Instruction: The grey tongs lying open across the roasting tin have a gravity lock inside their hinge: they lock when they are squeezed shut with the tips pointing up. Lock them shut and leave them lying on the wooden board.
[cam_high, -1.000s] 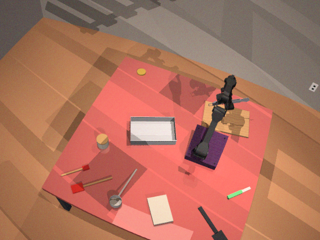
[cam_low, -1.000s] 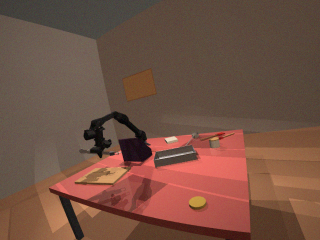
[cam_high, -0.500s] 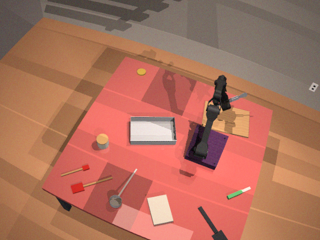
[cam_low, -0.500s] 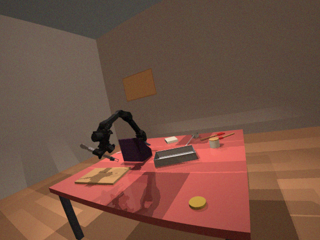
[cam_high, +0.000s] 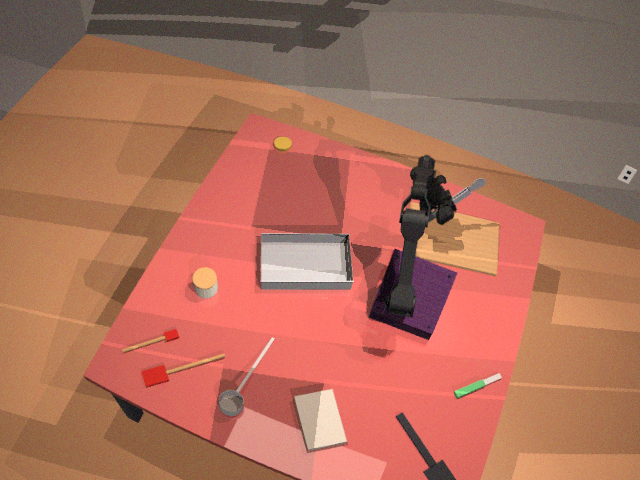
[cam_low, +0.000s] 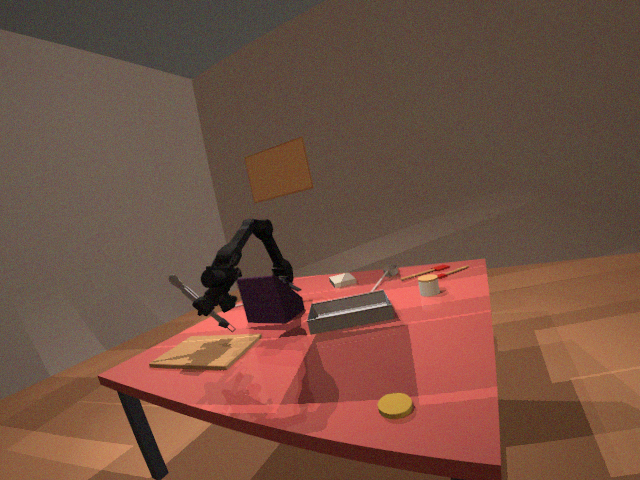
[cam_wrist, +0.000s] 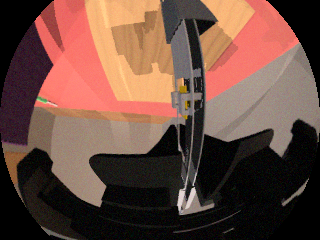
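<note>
Now: gripper tip 150 mm above the wooden board, 30 mm past it and 10 mm to the right of it. The rest, counted from my gripper tip: cream block 850 mm to the left, 140 mm below, 130 mm ahead; then yellow disc 720 mm ahead, 150 mm below, 110 mm to the right; then grey roasting tin 410 mm ahead, 360 mm to the left, 130 mm below.
</note>
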